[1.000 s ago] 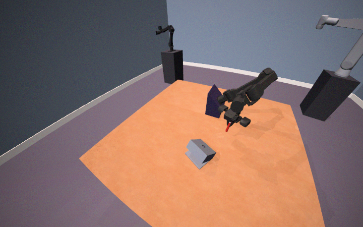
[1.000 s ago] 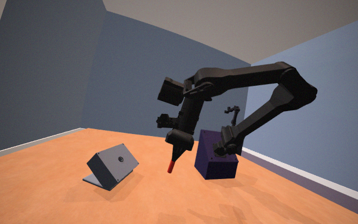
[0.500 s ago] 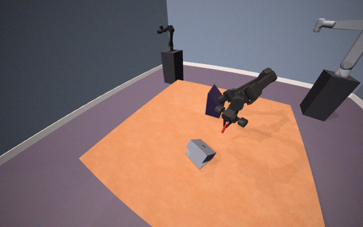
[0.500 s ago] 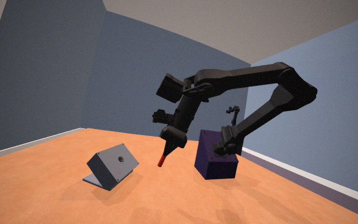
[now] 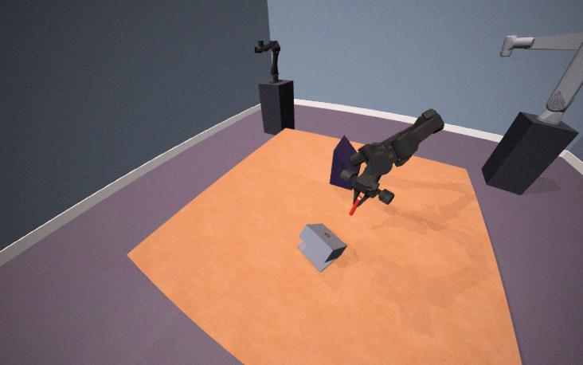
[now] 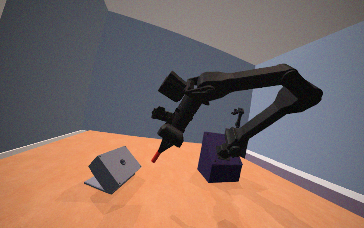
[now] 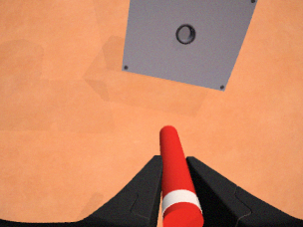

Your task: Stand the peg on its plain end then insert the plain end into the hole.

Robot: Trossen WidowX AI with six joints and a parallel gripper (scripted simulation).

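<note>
Now: the grey sloped panel 130 mm ahead of my gripper tip, 90 mm below it and 60 mm to the right of it. Round my gripper tip: red peg 20 mm above, 10 mm behind.
</note>
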